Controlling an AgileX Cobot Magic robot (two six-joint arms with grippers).
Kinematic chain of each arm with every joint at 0, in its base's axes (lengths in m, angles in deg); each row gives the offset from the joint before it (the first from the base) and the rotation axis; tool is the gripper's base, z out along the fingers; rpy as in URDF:
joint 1: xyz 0 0 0.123 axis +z
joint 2: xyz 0 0 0 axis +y
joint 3: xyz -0.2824 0 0.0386 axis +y
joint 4: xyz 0.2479 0 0.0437 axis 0.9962 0 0.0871
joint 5: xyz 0 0 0 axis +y
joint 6: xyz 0.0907 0 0.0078 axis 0.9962 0 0.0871
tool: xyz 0 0 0 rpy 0 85 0
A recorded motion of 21 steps. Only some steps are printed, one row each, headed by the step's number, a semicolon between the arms.
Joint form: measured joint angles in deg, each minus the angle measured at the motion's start. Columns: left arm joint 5, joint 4, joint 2, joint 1, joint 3, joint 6; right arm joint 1, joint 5, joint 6, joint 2, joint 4, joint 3.
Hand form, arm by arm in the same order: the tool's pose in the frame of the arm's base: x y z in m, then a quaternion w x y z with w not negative. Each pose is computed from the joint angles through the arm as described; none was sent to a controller.
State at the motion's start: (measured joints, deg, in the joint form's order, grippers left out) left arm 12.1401 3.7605 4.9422 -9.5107 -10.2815 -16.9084; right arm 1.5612 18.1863 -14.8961 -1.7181 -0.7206 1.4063
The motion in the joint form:
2: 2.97 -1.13 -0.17 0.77 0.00 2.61; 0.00 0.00 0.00 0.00 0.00 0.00
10: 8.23 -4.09 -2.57 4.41 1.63 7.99; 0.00 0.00 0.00 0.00 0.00 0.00
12: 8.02 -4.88 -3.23 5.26 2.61 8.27; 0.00 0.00 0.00 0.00 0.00 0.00
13: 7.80 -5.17 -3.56 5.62 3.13 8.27; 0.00 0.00 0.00 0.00 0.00 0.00
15: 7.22 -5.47 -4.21 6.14 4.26 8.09; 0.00 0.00 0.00 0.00 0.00 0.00
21: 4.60 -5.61 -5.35 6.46 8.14 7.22; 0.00 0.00 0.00 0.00 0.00 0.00
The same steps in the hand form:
2: 0.0546 -0.0073 0.2448 0.66820 -0.02341 0.73445 -0.11636; 0.0529 0.0011 0.1778 0.61853 -0.11533 0.77337 -0.07759
10: 0.0507 -0.0047 0.2293 0.64369 -0.02675 0.76045 -0.08167; 0.0529 0.0011 0.1778 0.61853 -0.11533 0.77337 -0.07759
12: 0.0506 -0.0044 0.2245 0.64303 -0.03395 0.76076 -0.08119; 0.0529 0.0011 0.1778 0.61853 -0.11533 0.77337 -0.07759
13: 0.0505 -0.0042 0.2222 0.64323 -0.03762 0.76041 -0.08136; 0.0529 0.0011 0.1778 0.61853 -0.11533 0.77337 -0.07759
15: 0.0507 -0.0039 0.2171 0.64387 -0.04364 0.75951 -0.08171; 0.0529 0.0011 0.1778 0.61853 -0.11533 0.77337 -0.07759
21: 0.0528 -0.0037 0.1996 0.64259 -0.05282 0.75960 -0.08537; 0.0529 0.0011 0.1778 0.61853 -0.11533 0.77337 -0.07759

